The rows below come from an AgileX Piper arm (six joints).
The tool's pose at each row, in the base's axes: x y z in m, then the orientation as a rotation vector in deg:
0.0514, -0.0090, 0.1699, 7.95, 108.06, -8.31
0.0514, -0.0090, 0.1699, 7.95, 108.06, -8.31
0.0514, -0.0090, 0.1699, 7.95, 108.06, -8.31
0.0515, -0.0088, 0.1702, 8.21, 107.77, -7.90
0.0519, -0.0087, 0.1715, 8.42, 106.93, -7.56
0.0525, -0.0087, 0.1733, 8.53, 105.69, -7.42
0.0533, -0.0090, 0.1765, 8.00, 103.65, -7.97
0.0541, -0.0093, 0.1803, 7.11, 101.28, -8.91
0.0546, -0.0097, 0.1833, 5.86, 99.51, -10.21
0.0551, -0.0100, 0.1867, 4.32, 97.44, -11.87
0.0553, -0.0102, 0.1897, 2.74, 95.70, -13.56
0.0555, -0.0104, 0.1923, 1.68, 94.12, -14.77
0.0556, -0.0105, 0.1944, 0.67, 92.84, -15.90
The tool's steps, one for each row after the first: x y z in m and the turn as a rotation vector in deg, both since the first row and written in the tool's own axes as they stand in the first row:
0.0000, 0.0000, 0.0000, 0.00, 0.00, 0.00
0.0000, 0.0000, 0.0000, 0.00, 0.00, 0.00
-0.0003, 0.0002, 0.0000, -0.15, -0.26, 0.41
-0.0017, 0.0003, -0.0001, -0.27, -1.07, 0.80
-0.0036, 0.0004, -0.0001, -0.29, -2.29, 1.06
-0.0069, 0.0001, -0.0003, -0.13, -4.38, 0.60
-0.0107, -0.0002, -0.0007, 0.12, -6.82, -0.29
-0.0137, -0.0006, -0.0011, 0.44, -8.70, -1.69
-0.0171, -0.0009, -0.0016, 0.88, -10.88, -3.48
-0.0200, -0.0011, -0.0023, 1.33, -12.71, -5.36
-0.0226, -0.0014, -0.0029, 1.69, -14.34, -6.64
-0.0246, -0.0015, -0.0035, 2.03, -15.65, -7.88

